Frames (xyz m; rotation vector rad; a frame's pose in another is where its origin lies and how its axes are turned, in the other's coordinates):
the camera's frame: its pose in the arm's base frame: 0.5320 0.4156 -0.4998 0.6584 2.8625 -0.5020
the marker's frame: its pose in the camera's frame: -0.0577 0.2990 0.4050 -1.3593 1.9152 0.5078
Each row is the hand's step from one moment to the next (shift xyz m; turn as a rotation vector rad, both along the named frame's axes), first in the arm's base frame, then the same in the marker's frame.
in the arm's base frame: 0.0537 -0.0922 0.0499 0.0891 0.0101 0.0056
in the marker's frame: 0.0681 0.0644 -0.0713 -0.0149 0.0883 0.0075
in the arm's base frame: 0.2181 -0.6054 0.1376 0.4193 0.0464 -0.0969
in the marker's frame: 0.2975 0.2550 -0.5286 -0.1831 0.3921 -0.0085
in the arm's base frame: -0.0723 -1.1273 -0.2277 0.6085 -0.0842 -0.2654
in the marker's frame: 0.1985 -0.0863 -1.1318 -0.3273 0.5492 -0.1976
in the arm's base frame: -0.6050 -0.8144 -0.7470 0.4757 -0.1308 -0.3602
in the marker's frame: -0.2889 -0.7151 -0.9962 -0.3734 0.4021 -0.2685
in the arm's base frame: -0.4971 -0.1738 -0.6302 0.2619 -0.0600 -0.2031
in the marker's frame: -0.4256 -0.6029 -0.3603 -0.2142 0.2202 -0.1382
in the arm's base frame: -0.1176 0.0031 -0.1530 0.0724 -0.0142 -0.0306
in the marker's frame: -0.1197 -0.1445 -0.0452 -0.0366 0.0656 -0.0271
